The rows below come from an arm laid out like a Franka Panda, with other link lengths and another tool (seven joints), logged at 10 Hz.
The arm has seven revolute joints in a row. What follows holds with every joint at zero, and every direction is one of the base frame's.
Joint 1 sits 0.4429 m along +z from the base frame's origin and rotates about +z.
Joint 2 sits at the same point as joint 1 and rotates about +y.
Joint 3 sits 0.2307 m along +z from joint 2 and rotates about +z.
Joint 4 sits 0.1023 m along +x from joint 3 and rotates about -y.
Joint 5 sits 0.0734 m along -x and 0.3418 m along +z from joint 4 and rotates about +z.
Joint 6 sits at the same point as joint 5 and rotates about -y.
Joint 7 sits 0.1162 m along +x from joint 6 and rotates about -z.
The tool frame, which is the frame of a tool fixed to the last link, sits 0.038 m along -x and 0.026 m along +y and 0.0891 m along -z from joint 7; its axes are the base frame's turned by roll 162, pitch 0 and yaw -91.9 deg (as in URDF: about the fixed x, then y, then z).
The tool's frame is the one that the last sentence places.
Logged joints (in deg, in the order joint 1, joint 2, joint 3, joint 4, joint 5, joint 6, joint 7), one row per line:
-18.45 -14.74 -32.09 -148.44 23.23 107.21 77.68
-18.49 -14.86 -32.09 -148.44 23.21 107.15 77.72
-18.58 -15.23 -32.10 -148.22 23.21 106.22 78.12
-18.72 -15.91 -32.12 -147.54 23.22 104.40 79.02
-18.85 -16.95 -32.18 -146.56 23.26 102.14 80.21
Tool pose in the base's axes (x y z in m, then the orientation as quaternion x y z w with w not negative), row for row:
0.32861 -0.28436 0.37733 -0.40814 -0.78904 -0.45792 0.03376
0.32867 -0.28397 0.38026 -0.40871 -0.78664 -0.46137 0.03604
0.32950 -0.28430 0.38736 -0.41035 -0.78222 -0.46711 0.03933
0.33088 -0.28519 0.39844 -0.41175 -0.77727 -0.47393 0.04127
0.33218 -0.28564 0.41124 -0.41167 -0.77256 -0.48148 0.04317
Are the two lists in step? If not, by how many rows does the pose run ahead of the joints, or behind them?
The pose runs 1 row ahead of the joints: the pose in row i belongs to the joints in row i + 1.
